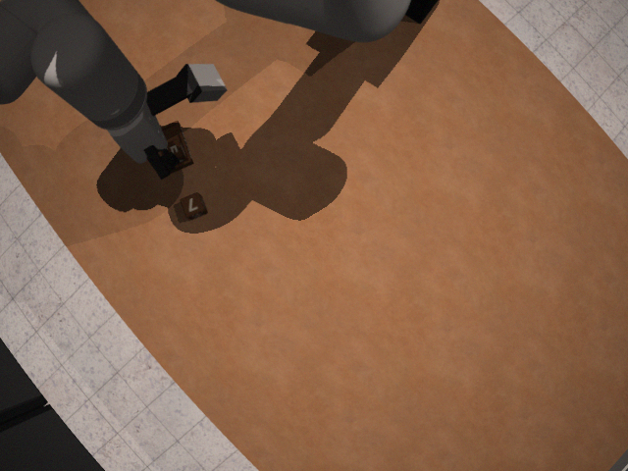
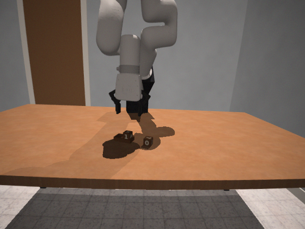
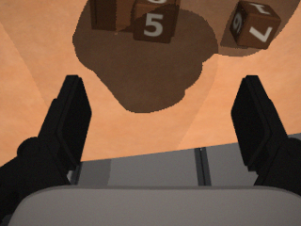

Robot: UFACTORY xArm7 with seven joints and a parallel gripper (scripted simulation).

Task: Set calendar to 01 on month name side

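Now: the cube 30 mm ahead of my hand, 80 mm to the left of it and 110 mm below it. Also, from my hand: calendar tray 10 mm behind, 20 mm to the right, 120 mm below.
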